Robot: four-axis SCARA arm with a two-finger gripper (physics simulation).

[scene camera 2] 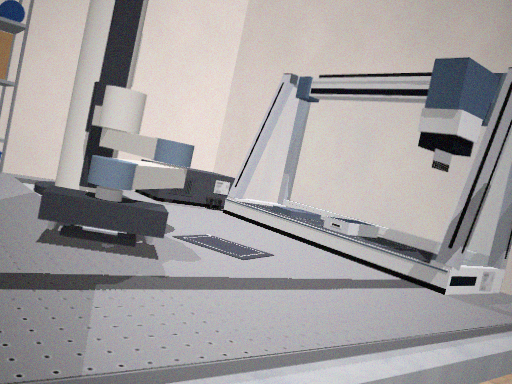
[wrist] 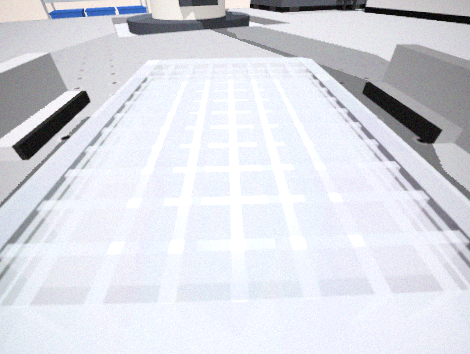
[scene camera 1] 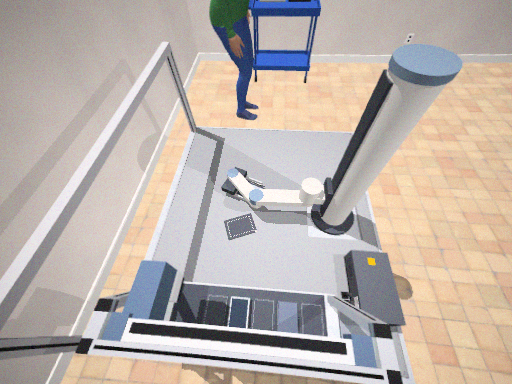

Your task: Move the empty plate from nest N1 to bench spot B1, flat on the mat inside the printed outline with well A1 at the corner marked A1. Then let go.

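Where they show: gripper, between the fingertips: (wrist: 228, 72); arm's base, origin of its link: (wrist: 190, 26) (scene camera 1: 331, 215).
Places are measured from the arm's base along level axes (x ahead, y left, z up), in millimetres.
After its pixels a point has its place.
Observation:
The clear empty plate (wrist: 235, 185) @(x 528, y -139, z 39 mm) (scene camera 2: 100, 230) @(x 557, y -151, z 28 mm) lies level in the dark nest (scene camera 2: 125, 240) @(x 589, y -119, z 22 mm), low under the arm's hand. My gripper (wrist: 228, 72) @(x 461, y -111, z 39 mm) (scene camera 2: 100, 232) (scene camera 1: 244, 187) is open. Its two black-padded fingers stand to the left and right of the plate in the wrist view, with a gap on each side, not touching it. In scene camera 1 the arm hides the plate. The dark mat with the printed light outline (scene camera 1: 240, 226) @(x 542, y 118, z 15 mm) (scene camera 2: 225, 246) @(x 552, y 114, z 15 mm) lies flat on the bench beside the arm, with no plate on it. Its A1 mark is too small to read.
The arm's column (scene camera 1: 332, 220) @(x 23, y 71, z 78 mm) stands on the bench. A gantry machine (scene camera 2: 452, 85) @(x 754, y 465, z 440 mm) with a deck of dark slots (scene camera 1: 262, 314) @(x 384, y 559, z 62 mm) stands along one edge. A dark box (scene camera 1: 375, 285) @(x -116, y 406, z 127 mm) (scene camera 2: 200, 187) @(x -35, y 400, z 77 mm) is near it. A person (scene camera 1: 242, 60) stands by a blue trolley (scene camera 1: 282, 60) beyond the bench.

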